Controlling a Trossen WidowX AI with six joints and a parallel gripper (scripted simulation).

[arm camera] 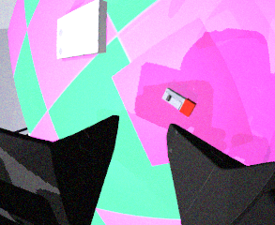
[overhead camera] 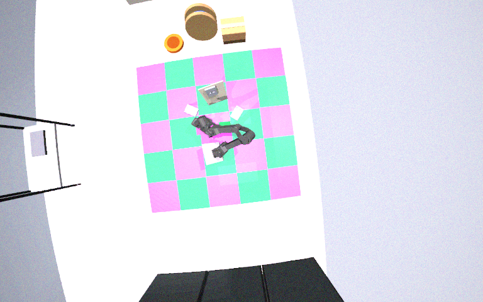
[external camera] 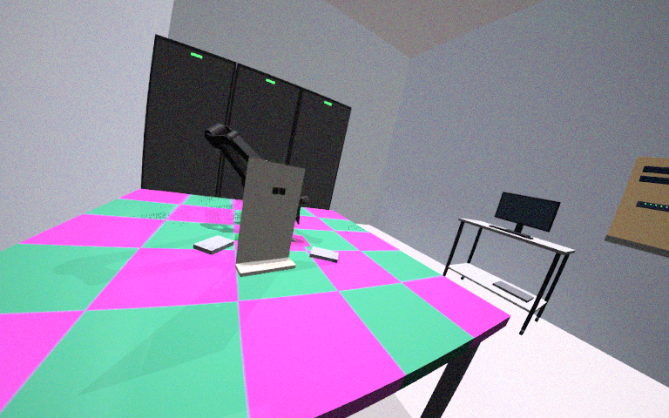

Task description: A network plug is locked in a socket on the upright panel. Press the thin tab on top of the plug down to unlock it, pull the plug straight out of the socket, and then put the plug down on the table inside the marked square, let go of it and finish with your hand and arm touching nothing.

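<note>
Right now the plug is 6 cm below my gripper tip. Round my gripper tip: upright panel: 18 cm ahead, 17 cm to the right, 8 cm above; then marked square: 6 cm below.
</note>
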